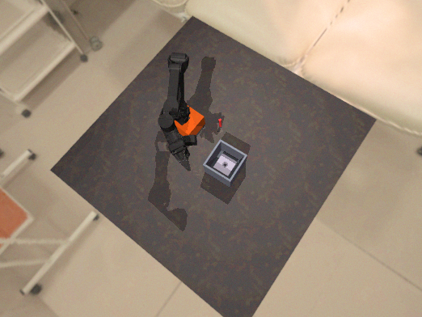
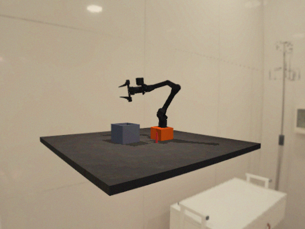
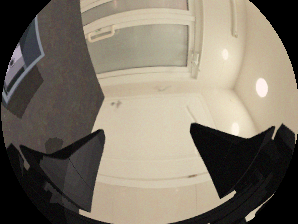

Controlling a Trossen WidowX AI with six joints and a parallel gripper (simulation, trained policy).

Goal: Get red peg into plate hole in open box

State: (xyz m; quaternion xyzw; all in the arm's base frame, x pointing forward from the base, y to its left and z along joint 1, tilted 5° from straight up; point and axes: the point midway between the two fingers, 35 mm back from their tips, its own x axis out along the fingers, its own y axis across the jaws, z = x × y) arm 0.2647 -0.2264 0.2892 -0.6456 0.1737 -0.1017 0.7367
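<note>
Right now my gripper tip is 15 cm past the red peg, 35 cm to the right of it and 35 cm above it. Also, from my gripper tip: plate (3 cm ahead, 18 cm to the left, 34 cm below).
</note>
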